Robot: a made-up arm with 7 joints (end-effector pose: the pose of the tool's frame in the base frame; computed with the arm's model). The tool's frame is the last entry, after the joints. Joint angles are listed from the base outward.
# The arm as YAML. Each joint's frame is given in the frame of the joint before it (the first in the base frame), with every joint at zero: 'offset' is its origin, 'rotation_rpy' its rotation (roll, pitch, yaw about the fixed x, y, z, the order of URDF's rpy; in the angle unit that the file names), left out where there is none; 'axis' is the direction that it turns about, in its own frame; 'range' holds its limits. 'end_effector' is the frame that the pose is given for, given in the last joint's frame.
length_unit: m
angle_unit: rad
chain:
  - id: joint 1
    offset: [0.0, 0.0, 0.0]
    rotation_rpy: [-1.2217, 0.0, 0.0]
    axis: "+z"
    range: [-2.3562, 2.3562]
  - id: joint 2
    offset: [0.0, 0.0, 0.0]
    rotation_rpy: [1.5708, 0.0, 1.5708]
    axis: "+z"
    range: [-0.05, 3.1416]
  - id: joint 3
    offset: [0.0, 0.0, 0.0]
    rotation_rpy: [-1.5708, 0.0, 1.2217]
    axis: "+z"
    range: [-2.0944, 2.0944]
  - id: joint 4
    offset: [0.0, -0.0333, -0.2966]
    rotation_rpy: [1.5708, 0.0, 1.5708]
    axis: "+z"
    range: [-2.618, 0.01]
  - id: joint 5
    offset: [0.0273, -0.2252, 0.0]
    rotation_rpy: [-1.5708, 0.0, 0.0]
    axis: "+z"
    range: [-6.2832, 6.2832]
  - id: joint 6
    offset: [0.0, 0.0, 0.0]
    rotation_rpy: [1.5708, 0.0, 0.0]
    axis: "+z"
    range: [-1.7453, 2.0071]
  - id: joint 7
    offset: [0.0, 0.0, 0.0]
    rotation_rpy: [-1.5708, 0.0, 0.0]
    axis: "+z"
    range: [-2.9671, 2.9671]
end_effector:
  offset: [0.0, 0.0, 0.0]
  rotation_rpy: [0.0, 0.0, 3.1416]
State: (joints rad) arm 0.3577 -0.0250 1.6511 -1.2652 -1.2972 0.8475 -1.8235
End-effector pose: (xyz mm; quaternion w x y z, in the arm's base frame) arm -175.8 217.2 -363.1 0.6720 -0.0295 0.6625 -0.3295
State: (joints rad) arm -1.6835 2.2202 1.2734 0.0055 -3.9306 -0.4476 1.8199
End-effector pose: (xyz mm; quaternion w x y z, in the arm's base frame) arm -157.8 472.6 154.5 0.6473 0.6225 -0.2946 0.3267
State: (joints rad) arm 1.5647 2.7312 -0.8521 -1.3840 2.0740 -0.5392 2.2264
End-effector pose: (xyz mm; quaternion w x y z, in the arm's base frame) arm 136.6 420.2 -21.0 0.6064 0.2458 -0.3453 0.6727
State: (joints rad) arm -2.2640 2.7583 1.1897 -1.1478 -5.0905 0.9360 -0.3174
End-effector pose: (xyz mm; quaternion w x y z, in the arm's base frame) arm -399.4 188.4 -167.5 0.4803 -0.2626 0.8038 -0.2329
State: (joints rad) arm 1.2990 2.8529 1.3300 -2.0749 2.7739 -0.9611 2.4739
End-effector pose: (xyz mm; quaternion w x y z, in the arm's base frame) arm 315.2 -69.6 3.9 0.1552 -0.6929 0.2797 0.6462
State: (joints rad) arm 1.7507 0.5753 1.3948 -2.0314 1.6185 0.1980 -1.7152
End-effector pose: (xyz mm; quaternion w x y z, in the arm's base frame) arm -165.9 274.1 85.1 0.6811 0.6356 -0.0676 -0.3573
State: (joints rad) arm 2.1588 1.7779 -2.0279 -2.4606 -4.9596 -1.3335 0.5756
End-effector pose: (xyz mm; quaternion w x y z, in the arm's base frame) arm -113.4 44.2 207.3 0.5053 0.2911 0.3151 0.7488
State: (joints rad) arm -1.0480 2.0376 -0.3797 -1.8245 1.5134 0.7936 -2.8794
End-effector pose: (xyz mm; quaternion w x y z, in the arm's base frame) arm 174.9 199.1 259.7 0.1247 -0.6452 -0.1219 0.7439
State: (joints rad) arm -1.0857 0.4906 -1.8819 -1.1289 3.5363 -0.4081 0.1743
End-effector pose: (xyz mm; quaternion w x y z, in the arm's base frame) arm 360.3 -52.5 -304.1 0.7367 -0.2716 -0.1475 0.6014
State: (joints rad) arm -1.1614 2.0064 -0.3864 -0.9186 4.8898 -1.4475 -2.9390
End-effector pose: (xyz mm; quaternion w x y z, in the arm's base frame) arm 103.5 379.7 300.7 0.8161 -0.0533 -0.4894 0.3028
